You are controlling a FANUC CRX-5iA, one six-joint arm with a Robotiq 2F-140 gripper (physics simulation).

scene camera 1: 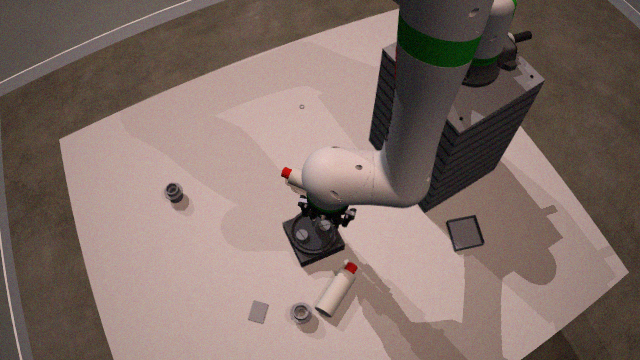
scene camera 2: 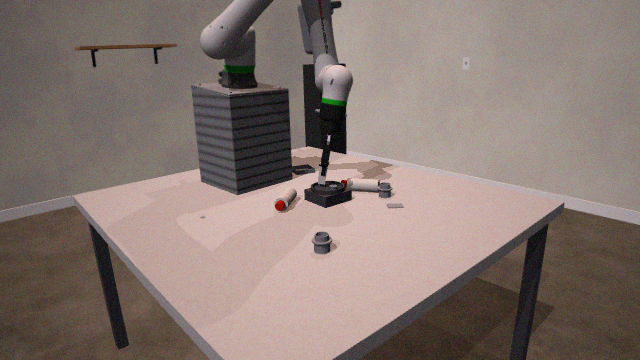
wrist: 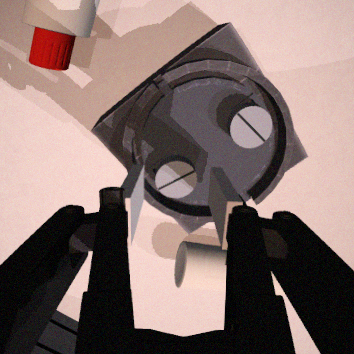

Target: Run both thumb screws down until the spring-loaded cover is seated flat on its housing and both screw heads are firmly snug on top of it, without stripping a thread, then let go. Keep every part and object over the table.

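Seen in the pictures: gripper, fingertip midpoint: (scene camera 1: 324,224) (scene camera 2: 321,182) (wrist: 176,183); arm's base at its link origin: (scene camera 2: 239,86).
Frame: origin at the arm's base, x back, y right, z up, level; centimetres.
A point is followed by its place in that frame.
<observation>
The dark square housing (scene camera 1: 304,259) {x -48.9, y -19.7, z -37.0 cm} (scene camera 2: 327,198) {x -51.1, y -8.7, z -37.6 cm} (wrist: 237,45) {x -49.6, y -18.6, z -37.0 cm} holds the round grey cover (scene camera 1: 314,244) {x -45.2, y -16.9, z -36.0 cm} (wrist: 205,107) {x -45.5, y -16.2, z -36.1 cm} inside its ring wall. Whether the cover is seated flat is hard to tell. One slotted screw head (scene camera 1: 325,225) {x -40.9, y -13.2, z -34.8 cm} (wrist: 172,184) {x -40.7, y -12.9, z -34.8 cm} lies between my fingertips in the wrist view, its slot slanting up to the right. The other screw head (scene camera 1: 301,235) {x -47.7, y -13.9, z -34.8 cm} (wrist: 251,127) {x -47.5, y -13.7, z -34.8 cm} is outside them, at the upper right in the wrist view, with a shadow beside it. My gripper (scene camera 2: 322,179) {x -41.0, y -12.8, z -34.8 cm} (wrist: 176,183) {x -41.0, y -12.8, z -34.8 cm} is partly open, pointing down over the cover, with a gap on both sides of the nearer head.
Two red-capped bottles (scene camera 1: 336,295) {x -44.5, y -31.7, z -36.2 cm} (scene camera 1: 296,179) {x -43.6, y 3.3, z -36.6 cm} (scene camera 2: 365,185) {x -46.8, y -29.4, z -37.9 cm} (scene camera 2: 287,196) {x -43.2, y 3.0, z -36.6 cm} lie on either side of the housing. Two grey flanged parts (scene camera 1: 174,192) {x -78.0, y 10.3, z -36.0 cm} (scene camera 1: 301,313) {x -53.9, y -31.8, z -40.7 cm} (scene camera 2: 321,243) {x -80.7, y 13.5, z -37.6 cm} (scene camera 2: 384,190) {x -56.0, y -31.0, z -37.9 cm}, a flat grey plate (scene camera 1: 258,312) {x -64.5, y -28.7, z -40.7 cm} (scene camera 2: 395,205) {x -64.8, y -28.4, z -40.7 cm} and a dark tray (scene camera 1: 451,236) {x -8.2, y -26.3, z -39.8 cm} rest on the table. The robot's pedestal (scene camera 1: 475,155) {x -0.5, y -14.2, z -19.7 cm} (scene camera 2: 260,140) {x -15.4, y -0.9, z -21.1 cm} stands behind.
</observation>
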